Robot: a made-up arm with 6 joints.
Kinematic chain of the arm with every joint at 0, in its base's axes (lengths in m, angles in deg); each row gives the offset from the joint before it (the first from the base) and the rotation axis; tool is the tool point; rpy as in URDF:
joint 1: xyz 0 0 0.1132 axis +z
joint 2: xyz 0 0 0 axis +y
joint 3: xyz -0.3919 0 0.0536 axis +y
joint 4: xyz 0.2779 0 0.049 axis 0.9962 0 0.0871
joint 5: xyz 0 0 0 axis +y
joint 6: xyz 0.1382 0 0.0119 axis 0.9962 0 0.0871
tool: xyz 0 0 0 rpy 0 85 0
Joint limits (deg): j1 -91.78..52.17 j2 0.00..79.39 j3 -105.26..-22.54 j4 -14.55..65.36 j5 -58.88..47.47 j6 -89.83..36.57
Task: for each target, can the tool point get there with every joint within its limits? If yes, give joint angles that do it. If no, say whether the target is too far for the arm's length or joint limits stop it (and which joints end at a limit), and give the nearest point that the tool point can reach.
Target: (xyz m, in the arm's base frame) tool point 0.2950 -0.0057 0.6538
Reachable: yes | joints 5.91 68.84 -77.65 45.88 -21.30 -29.73
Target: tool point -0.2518 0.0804 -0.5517
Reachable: no: joint limits stop it (at a limit: joint 1, joint 2, joint 3, joint 4, joint 5) | nearest point -0.0305 -0.1526 0.1676 | short by 0.788 m
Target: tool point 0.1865 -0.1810 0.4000
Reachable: yes | joints -36.83 59.73 -37.31 55.45 -16.91 -4.44
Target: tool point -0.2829 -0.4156 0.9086
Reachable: no: too far | nearest point -0.2309 -0.3181 0.7360 | short by 0.205 m
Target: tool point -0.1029 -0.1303 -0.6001
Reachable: no: joint limits stop it (at a limit: joint 1, joint 2, joint 3) | nearest point -0.0203 -0.1668 0.1646 | short by 0.770 m
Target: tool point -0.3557 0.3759 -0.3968
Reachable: no: joint limits stop it (at a limit: joint 1, joint 2, joint 3, joint 5) | nearest point 0.0497 0.1826 0.1843 | short by 0.734 m
